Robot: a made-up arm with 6 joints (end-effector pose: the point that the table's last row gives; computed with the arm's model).
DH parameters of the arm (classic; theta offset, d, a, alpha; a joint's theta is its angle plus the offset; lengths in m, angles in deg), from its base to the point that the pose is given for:
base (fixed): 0 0.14 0 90
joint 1: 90 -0.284 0.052 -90
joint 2: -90 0.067 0.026 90
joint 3: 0 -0.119 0.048 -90
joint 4: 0 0.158 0.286 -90
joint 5: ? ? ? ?
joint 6: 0 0.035 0.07 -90
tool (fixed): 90 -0.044 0 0
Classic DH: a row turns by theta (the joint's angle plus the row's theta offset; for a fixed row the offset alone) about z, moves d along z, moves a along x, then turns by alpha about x.
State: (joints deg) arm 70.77 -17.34 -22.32 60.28 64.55 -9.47
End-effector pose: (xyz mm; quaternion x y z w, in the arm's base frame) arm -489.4 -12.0 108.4 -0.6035 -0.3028 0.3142 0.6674
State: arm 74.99 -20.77 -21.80 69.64 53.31 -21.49
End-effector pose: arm -479.6 7.8 34.2 -0.5245 -0.3646 0.2270 0.7351
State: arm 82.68 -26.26 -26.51 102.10 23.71 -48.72
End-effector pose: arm -398.5 122.2 -118.6 -0.3783 -0.5859 0.0206 0.7164
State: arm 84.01 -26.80 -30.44 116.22 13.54 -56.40
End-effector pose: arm -344.2 167.4 -152.7 -0.3743 -0.6704 -0.0368 0.6396
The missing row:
joint 5: 0 0.201 -0.055 90
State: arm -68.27 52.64 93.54 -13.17 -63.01 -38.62
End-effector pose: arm -89.8 516.1 501.5 -0.2991 -0.4730 -0.5929 0.5790
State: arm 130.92 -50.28 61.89 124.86 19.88 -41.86
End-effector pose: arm -325.7 235.8 -118.0 0.0479 -0.4664 -0.1909 0.8624
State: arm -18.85 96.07 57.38 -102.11 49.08 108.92
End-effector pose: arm -357.0 62.0 333.5 -0.7220 -0.5535 0.0034 0.4151
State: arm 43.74 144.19 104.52 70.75 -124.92 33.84
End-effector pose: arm 267.8 434.3 -88.3 -0.4335 0.4042 0.1911 0.7824
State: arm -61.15 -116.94 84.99 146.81 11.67 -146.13
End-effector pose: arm 245.2 153.6 153.9 -0.3357 -0.7248 0.5995 0.0507
